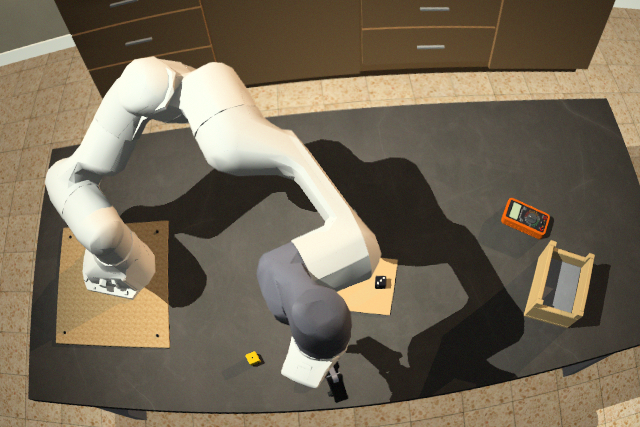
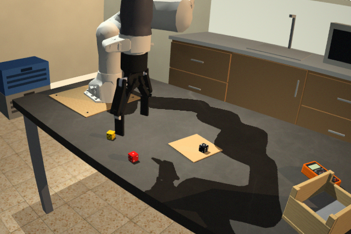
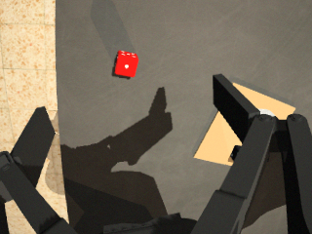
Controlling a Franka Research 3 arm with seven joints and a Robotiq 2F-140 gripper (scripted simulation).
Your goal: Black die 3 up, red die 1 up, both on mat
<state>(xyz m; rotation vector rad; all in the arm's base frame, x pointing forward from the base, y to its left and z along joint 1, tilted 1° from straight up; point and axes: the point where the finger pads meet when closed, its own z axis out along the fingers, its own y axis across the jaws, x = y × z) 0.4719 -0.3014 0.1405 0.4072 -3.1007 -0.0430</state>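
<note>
Now: the red die 130 mm below my hand. Also, from my hand: black die 140 mm ahead, 210 mm to the left, 130 mm below; yellow die 160 mm behind, 50 mm to the left, 130 mm below; tan mat 100 mm ahead, 210 mm to the left, 140 mm below.
</note>
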